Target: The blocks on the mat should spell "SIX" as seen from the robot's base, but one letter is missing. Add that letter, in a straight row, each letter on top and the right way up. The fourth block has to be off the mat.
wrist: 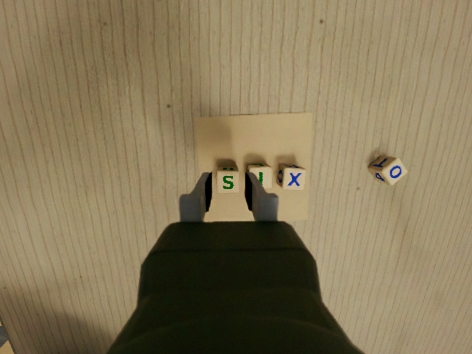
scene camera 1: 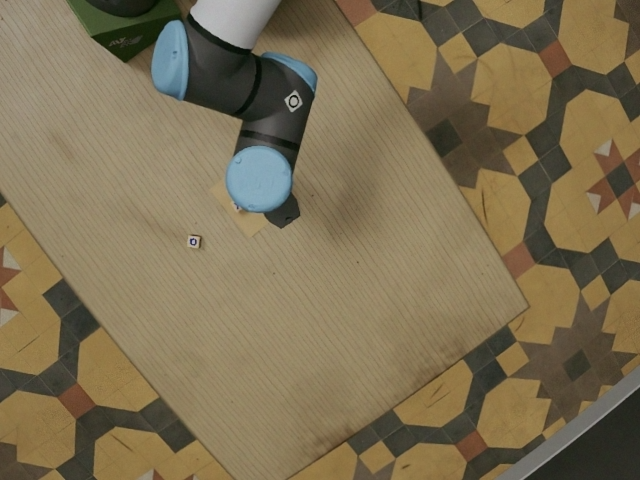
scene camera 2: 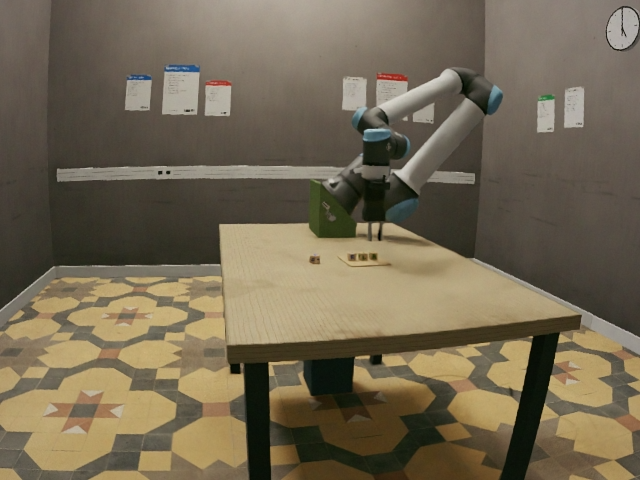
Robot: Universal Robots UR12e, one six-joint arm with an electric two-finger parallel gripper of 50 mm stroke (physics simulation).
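In the wrist view the S block (wrist: 228, 181), the I block (wrist: 262, 177) and the X block (wrist: 293, 178) sit on the mat (wrist: 255, 132) (scene camera 2: 361, 264) (scene camera 1: 250, 227) in a nearly straight row, reading S, I, X, letters on top and upright in that view. The I is partly hidden by a finger. My gripper (wrist: 228, 184) (scene camera 2: 374, 232) is open and empty, hanging above the mat, clear of the blocks. The fourth block (wrist: 392, 170) (scene camera 1: 193, 241) (scene camera 2: 314, 259), with a blue O on top, lies off the mat, turned at an angle. The arm hides most of the row in scene camera 1.
The mat and all the blocks rest on the wooden table (scene camera 1: 330, 330) (scene camera 2: 392, 304). The arm's green base mount (scene camera 2: 330, 217) (scene camera 1: 121, 38) stands at the table's far end in scene camera 2. The O block stands well apart from the mat's edge.
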